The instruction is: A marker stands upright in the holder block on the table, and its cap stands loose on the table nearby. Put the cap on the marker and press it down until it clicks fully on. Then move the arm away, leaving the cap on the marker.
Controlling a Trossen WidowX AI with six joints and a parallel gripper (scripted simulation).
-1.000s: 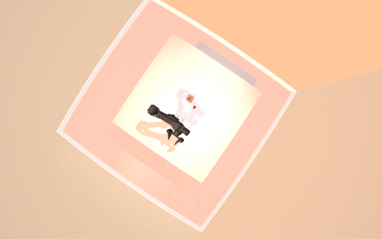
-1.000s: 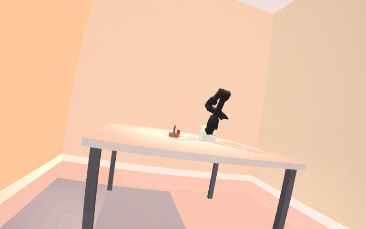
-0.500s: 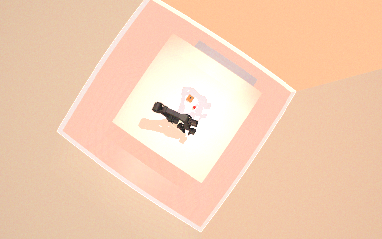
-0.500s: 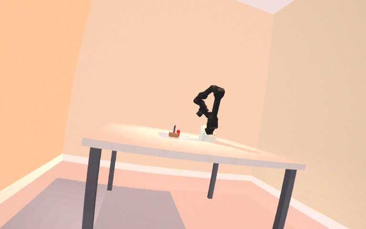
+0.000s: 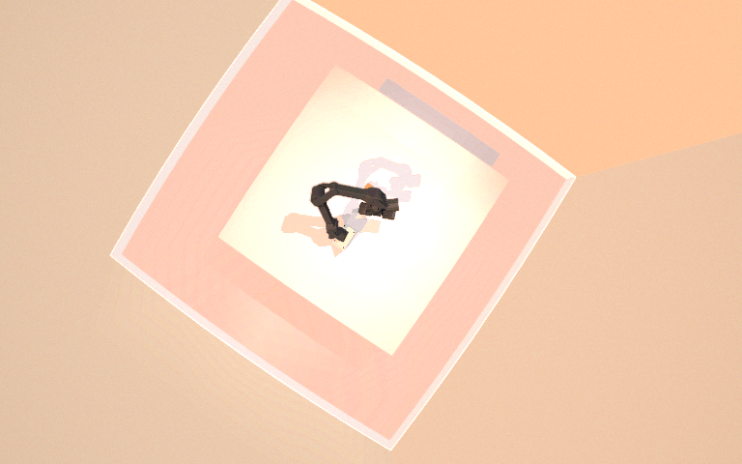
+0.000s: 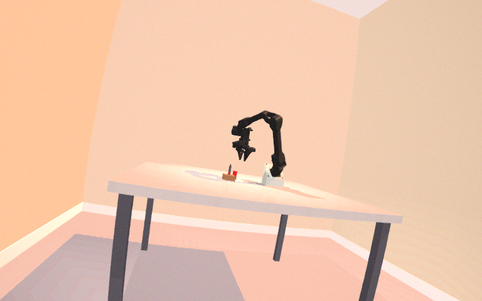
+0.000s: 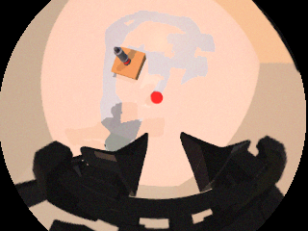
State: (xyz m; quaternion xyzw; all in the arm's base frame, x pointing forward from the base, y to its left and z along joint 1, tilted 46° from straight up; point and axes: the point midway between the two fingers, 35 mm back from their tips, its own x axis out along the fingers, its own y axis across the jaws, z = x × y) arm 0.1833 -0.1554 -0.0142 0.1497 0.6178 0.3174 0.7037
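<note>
My gripper tip is 4 cm short of the red cap, 2 cm to the right of it and 10 cm above it. Round my gripper tip: holder block (11 cm ahead, 11 cm to the left, 11 cm below).
</note>
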